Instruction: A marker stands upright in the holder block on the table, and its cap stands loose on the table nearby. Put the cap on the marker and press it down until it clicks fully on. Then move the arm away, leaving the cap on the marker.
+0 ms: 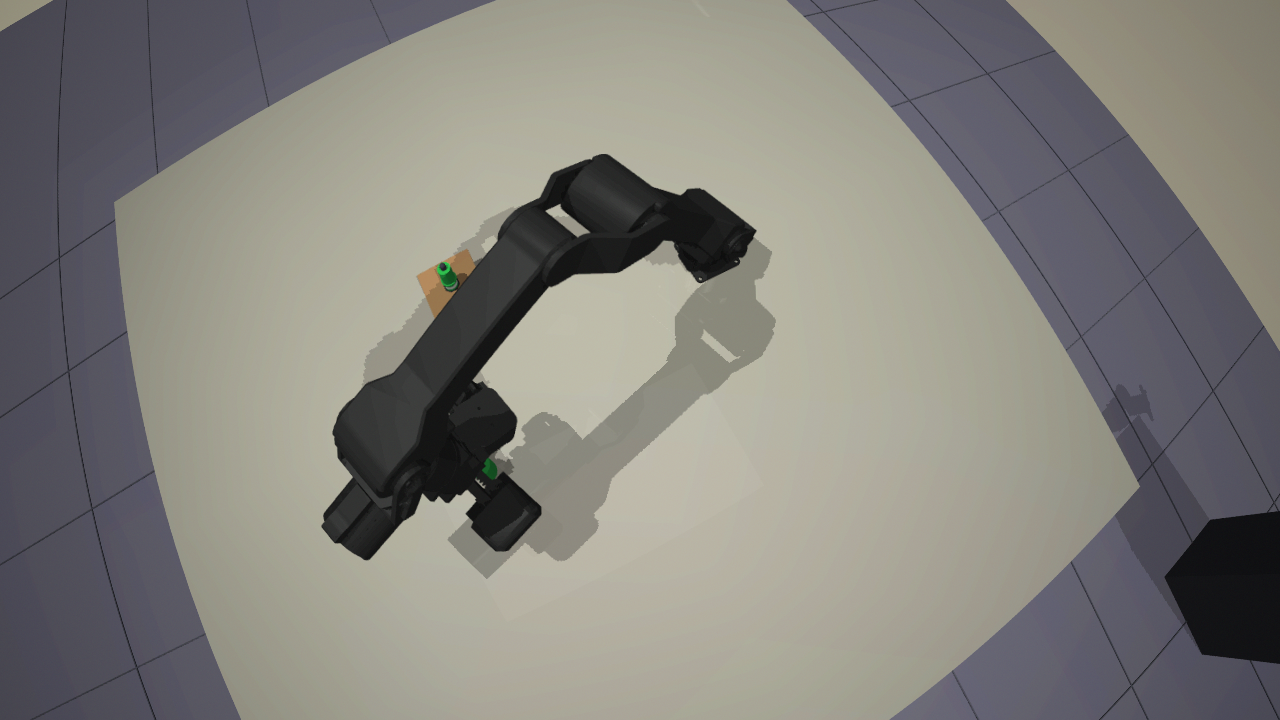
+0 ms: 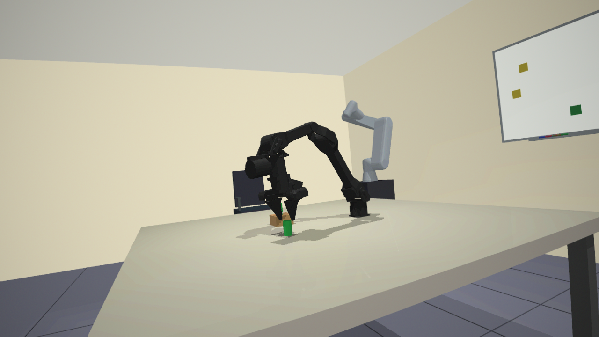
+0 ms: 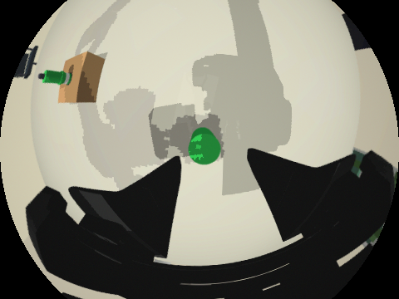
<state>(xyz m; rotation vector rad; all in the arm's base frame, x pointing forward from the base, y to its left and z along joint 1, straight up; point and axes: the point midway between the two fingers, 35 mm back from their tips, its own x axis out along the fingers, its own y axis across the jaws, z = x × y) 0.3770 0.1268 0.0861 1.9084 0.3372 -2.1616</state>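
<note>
The green cap is 30 mm below my gripper tip and 10 mm to the right of it. Round my gripper tip: green marker: 230 mm to the right, 70 mm behind, 20 mm above; then brown holder block: 230 mm to the right, 70 mm behind, 30 mm below.
</note>
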